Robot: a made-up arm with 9 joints. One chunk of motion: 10 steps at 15 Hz.
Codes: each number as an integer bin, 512 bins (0 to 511) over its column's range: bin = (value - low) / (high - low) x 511, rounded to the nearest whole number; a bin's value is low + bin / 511 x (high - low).
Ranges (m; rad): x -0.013..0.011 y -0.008..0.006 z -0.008..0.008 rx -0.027..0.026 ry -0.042..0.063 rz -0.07..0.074
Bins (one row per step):
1: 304 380 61 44 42 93
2: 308 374 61 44 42 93
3: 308 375 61 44 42 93
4: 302 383 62 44 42 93
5: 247 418 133 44 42 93
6: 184 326 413 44 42 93
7: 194 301 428 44 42 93
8: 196 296 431 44 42 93
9: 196 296 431 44 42 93
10: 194 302 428 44 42 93
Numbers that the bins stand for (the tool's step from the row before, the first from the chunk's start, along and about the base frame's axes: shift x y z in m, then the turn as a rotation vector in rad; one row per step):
1: 0.00128 0.00241 -0.00609 -0.02244 -0.03337 -0.04379
2: 0.00147 0.00225 -0.00609 -0.02244 -0.03337 -0.04379
3: 0.00147 0.00227 -0.00609 -0.02244 -0.03337 -0.04379
4: 0.00118 0.00249 -0.00606 -0.02244 -0.03337 -0.04379
5: -0.00140 0.00345 -0.00384 -0.02244 -0.03337 -0.04379
6: -0.00436 0.00093 0.00493 -0.02244 -0.03337 -0.04379
7: -0.00389 0.00025 0.00540 -0.02244 -0.03337 -0.04379
8: -0.00379 0.00011 0.00550 -0.02244 -0.03337 -0.04379
9: -0.00379 0.00011 0.00550 -0.02244 -0.03337 -0.04379
10: -0.00389 0.00027 0.00540 -0.02244 -0.03337 -0.04379

